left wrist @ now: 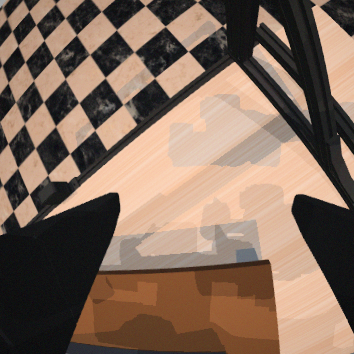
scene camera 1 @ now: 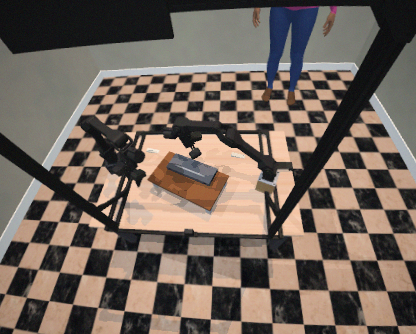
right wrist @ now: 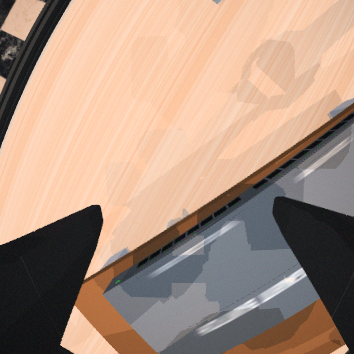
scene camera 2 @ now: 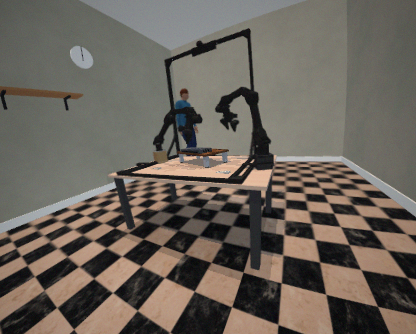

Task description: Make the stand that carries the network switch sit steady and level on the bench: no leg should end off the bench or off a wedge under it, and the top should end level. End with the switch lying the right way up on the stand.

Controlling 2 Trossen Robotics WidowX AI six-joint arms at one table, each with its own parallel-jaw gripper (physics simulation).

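Places are measured from the left arm's base along level axes (x up, y right, z ahead), in millimetres.
Where they show: left gripper, fingertip midpoint: [left wrist: 207, 201] [scene camera 1: 133, 183] [scene camera 2: 231, 130]; right gripper, fingertip midpoint: [scene camera 1: 193, 150] [right wrist: 189, 209] [scene camera 2: 187, 144]; left arm's base at its link origin: [scene camera 1: 112, 159] [scene camera 2: 263, 154]; right arm's base at its link origin: [scene camera 1: 269, 175] [scene camera 2: 159, 150].
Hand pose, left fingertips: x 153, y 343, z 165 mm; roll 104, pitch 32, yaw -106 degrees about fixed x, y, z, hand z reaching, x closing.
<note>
Each offset is from my left fingertips to the top centre of the thing. Level surfaces: height alone.
The stand [scene camera 1: 189, 193] [scene camera 2: 220, 151] [left wrist: 185, 310] [right wrist: 117, 330] has an orange-brown top and pale legs on the bench. Whether its top is level is too small to tell. The dark grey switch @[dx -111, dy -64, dz +309 mm] [scene camera 1: 192, 169] [scene camera 2: 196, 150] [right wrist: 200, 280] lies flat along one long side of the top. Two small pale wedges @[dx -227, dy -389, dz +94 mm] [scene camera 1: 153, 150] @[dx -227, dy -132, dz +637 mm] [scene camera 1: 237, 155] [scene camera 2: 223, 172] [scene camera 2: 157, 168] lie on the bench apart from the stand. My left gripper [scene camera 1: 139, 177] [scene camera 2: 230, 128] [left wrist: 207, 201] is open and empty above the stand's end. My right gripper [scene camera 1: 195, 152] [right wrist: 189, 209] is open and empty above the switch's vented edge.
A tan box [scene camera 1: 265, 186] [scene camera 2: 160, 156] stands by the right arm's base. A black frame [scene camera 1: 189, 232] [scene camera 2: 251, 65] runs round the bench @[dx -240 mm] [scene camera 1: 245, 215] and rises above it. A person [scene camera 1: 291, 45] [scene camera 2: 183, 112] stands beyond the bench.
</note>
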